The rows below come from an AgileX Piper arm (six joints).
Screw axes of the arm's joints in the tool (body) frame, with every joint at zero. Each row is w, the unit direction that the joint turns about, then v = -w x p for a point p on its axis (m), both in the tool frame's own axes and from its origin. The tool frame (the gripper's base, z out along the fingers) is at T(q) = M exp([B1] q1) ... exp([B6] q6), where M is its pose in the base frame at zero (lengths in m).
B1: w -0.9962 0 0.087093 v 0 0.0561 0
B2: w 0 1 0 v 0.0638 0 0.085
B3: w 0 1 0 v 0.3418 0 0.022
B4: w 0 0 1 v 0 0 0
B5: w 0 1 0 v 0.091 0 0
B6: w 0 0 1 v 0 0 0
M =
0.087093 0 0.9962 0.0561
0 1 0 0
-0.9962 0 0.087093 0.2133
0 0 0 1
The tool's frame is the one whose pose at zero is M.
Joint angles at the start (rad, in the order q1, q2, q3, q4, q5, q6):
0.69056, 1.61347, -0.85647, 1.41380, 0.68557, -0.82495
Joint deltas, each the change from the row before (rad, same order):
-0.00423, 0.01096, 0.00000, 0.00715, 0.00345, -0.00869
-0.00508, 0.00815, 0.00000, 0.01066, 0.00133, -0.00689
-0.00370, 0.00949, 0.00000, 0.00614, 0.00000, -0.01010
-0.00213, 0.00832, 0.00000, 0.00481, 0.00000, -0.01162
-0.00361, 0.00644, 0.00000, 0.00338, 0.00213, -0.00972
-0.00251, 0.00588, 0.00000, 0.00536, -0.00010, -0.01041
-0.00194, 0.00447, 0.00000, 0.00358, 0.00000, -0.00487
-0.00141, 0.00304, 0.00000, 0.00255, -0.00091, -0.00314
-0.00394, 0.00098, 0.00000, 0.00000, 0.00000, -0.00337
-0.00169, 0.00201, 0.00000, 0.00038, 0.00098, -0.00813
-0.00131, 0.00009, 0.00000, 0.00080, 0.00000, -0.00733
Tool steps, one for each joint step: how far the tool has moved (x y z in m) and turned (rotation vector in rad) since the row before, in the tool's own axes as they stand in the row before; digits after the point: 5 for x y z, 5 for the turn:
-0.00040, -0.00291, 0.00175, 0.00035, 0.00314, 0.00607
-0.00094, -0.00245, 0.00096, -0.00042, -0.00254, 0.00930
-0.00054, -0.00276, 0.00148, 0.00256, 0.00058, 0.00269
-0.00024, -0.00222, 0.00147, 0.00209, 0.00161, -0.00146
-0.00038, -0.00199, 0.00081, 0.00082, 0.00131, -0.00101
-0.00042, -0.00172, 0.00086, 0.00110, -0.00066, -0.00114
-0.00029, -0.00133, 0.00065, 0.00100, -0.00024, 0.00181
-0.00027, -0.00099, 0.00043, 0.00137, -0.00086, 0.00155
-0.00064, -0.00106, -0.00046, 0.00177, -0.00228, -0.00052
-0.00016, -0.00075, 0.00015, 0.00046, 0.00051, -0.00561
-0.00026, -0.00027, -0.00020, 0.00019, -0.00131, -0.00592

